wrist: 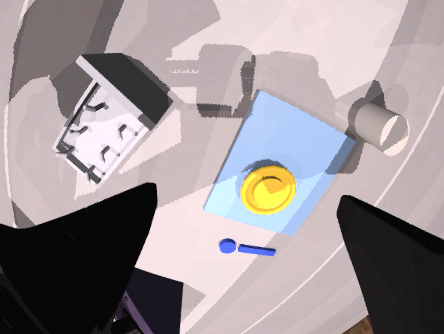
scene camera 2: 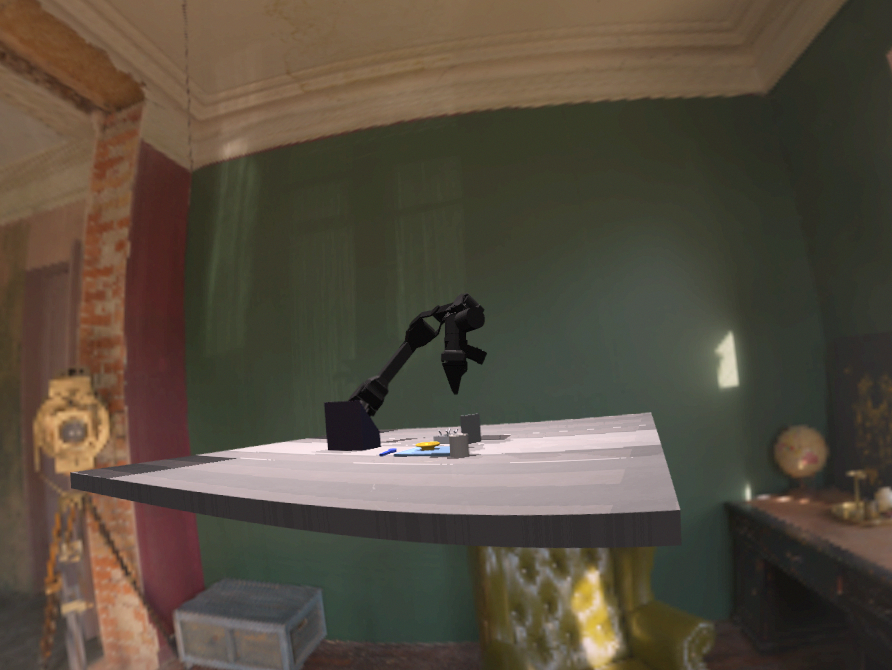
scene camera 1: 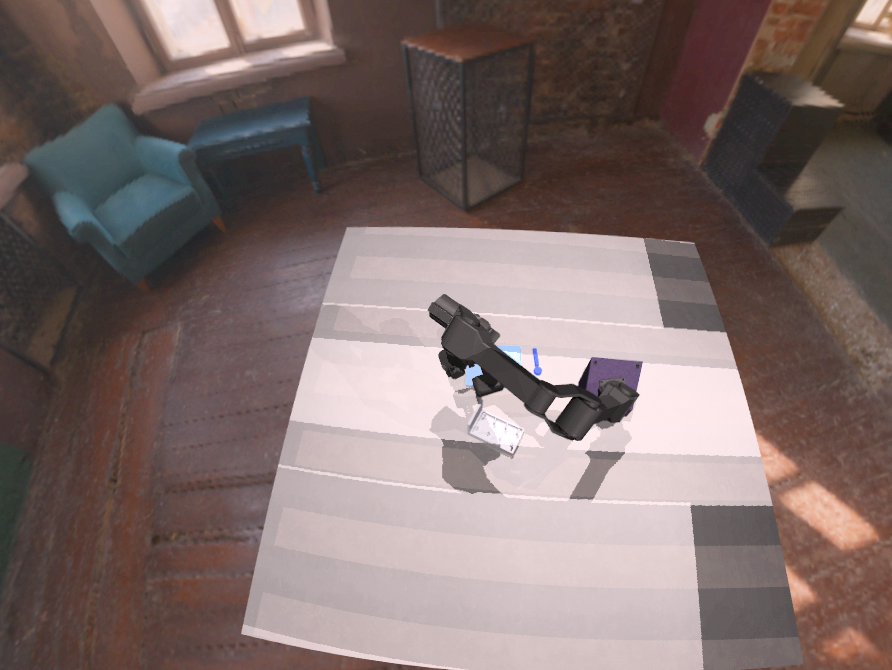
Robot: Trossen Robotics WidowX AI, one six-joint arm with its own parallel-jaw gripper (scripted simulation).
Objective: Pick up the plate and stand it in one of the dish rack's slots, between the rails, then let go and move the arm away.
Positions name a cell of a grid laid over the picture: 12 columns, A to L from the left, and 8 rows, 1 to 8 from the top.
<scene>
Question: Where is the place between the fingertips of my gripper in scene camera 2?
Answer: At G5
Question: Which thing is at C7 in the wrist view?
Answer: My gripper.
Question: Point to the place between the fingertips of my gripper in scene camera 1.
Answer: G5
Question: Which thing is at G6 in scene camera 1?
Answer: A grey dish rack.
</scene>
